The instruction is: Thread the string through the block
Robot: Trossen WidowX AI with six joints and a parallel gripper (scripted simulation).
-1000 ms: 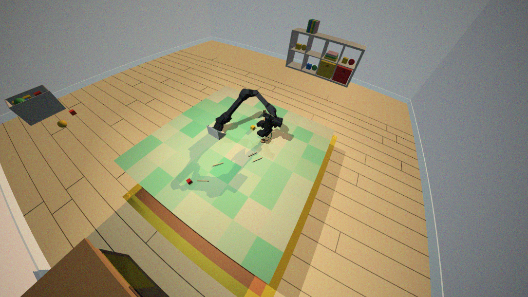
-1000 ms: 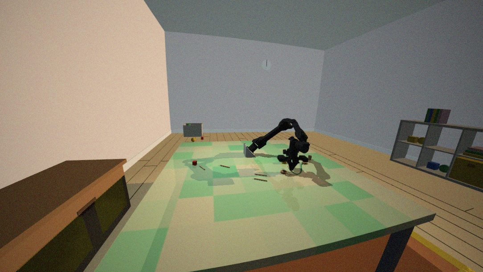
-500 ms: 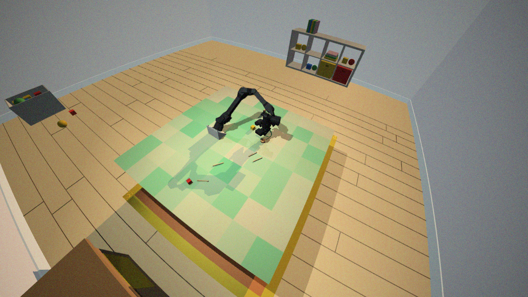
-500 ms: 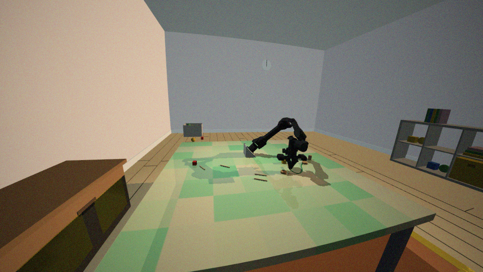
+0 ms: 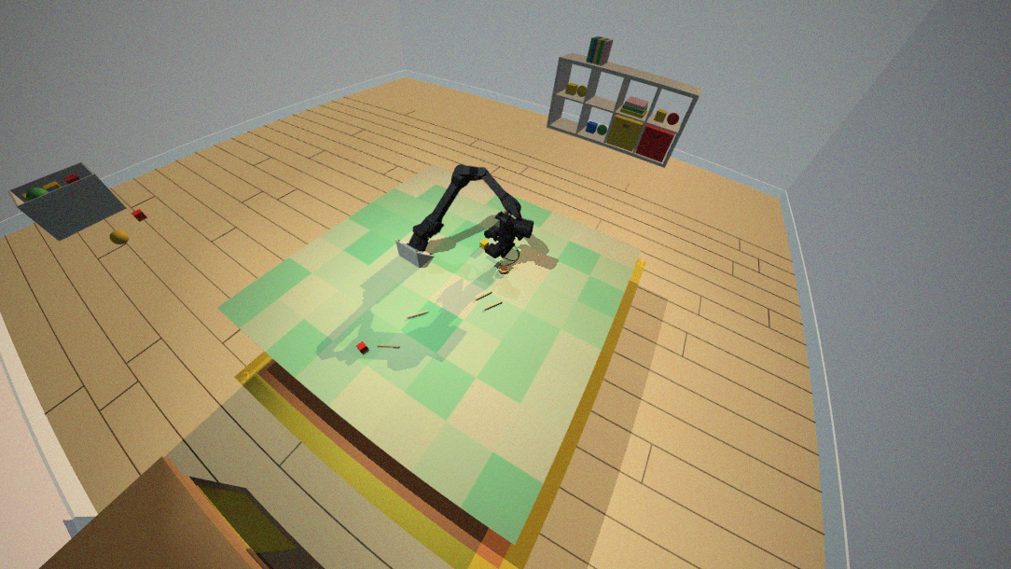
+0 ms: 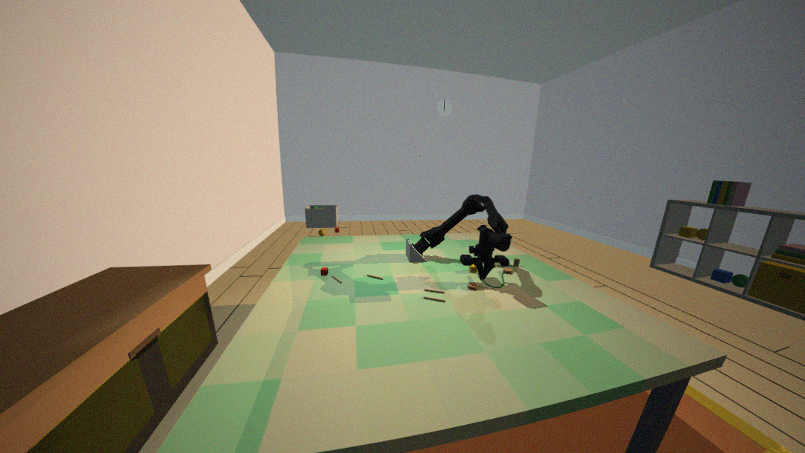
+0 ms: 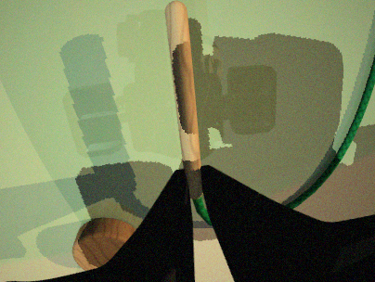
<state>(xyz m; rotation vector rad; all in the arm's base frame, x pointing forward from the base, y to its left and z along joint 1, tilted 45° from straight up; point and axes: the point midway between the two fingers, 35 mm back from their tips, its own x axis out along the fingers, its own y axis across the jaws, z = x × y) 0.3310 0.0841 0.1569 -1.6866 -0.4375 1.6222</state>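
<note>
Right now the yellow wooden block is 110 mm behind my gripper tip and 30 mm to the left of it. Also, from my gripper tip: wooden disc: 30 mm ahead, 60 mm to the right, 10 mm below; then thin wooden stick: 10 mm behind; then round wooden button: 60 mm behind, 180 mm to the left, 10 mm below.
</note>
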